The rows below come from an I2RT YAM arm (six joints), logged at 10 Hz.
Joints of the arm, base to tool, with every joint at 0 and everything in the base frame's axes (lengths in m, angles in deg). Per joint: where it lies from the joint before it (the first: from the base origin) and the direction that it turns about. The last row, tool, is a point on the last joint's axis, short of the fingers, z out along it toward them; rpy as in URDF.
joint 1: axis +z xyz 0 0 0.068
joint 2: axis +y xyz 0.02 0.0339 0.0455
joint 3: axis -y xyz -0.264 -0.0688 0
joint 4: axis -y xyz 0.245 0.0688 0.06
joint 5: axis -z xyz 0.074 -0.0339 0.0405
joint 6: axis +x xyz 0.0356 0 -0.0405
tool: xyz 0 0 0 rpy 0 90 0
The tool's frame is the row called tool.
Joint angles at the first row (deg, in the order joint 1, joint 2, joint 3, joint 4, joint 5, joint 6):
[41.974, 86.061, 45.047, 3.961, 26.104, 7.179]
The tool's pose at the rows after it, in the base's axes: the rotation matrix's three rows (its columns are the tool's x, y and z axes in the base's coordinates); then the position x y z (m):
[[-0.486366 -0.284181 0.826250], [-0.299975 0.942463 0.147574], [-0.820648 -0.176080 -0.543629]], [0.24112 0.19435 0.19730]
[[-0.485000 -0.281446 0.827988], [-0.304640 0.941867 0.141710], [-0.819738 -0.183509 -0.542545]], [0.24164 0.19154 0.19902]
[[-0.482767 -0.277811 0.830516], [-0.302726 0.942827 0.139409], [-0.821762 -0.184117 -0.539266]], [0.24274 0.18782 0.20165]
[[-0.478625 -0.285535 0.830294], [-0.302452 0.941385 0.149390], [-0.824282 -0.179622 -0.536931]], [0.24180 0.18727 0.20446]
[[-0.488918 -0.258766 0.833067], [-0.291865 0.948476 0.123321], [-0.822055 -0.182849 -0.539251]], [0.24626 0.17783 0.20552]
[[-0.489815 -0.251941 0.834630], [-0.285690 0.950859 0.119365], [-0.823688 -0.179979 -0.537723]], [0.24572 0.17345 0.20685]
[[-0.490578 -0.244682 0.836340], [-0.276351 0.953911 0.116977], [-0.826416 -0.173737 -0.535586]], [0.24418 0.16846 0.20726]
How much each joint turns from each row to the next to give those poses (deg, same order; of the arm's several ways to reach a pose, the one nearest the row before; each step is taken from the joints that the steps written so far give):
[-0.203, -0.267, -0.222, -0.257, 0.022, -0.767]
[-0.455, -0.513, -0.061, -0.361, -0.009, -0.570]
[-0.694, -0.678, -0.071, -0.222, -0.337, -0.455]
[-0.016, -0.622, 0.043, -0.301, -0.504, -0.191]
[-1.921, -0.594, -0.198, -0.523, -0.161, -0.269]
[-0.613, -0.869, -0.480, -0.189, -0.236, -0.049]
[-0.610, -1.054, -0.872, 0.089, -0.307, 0.108]

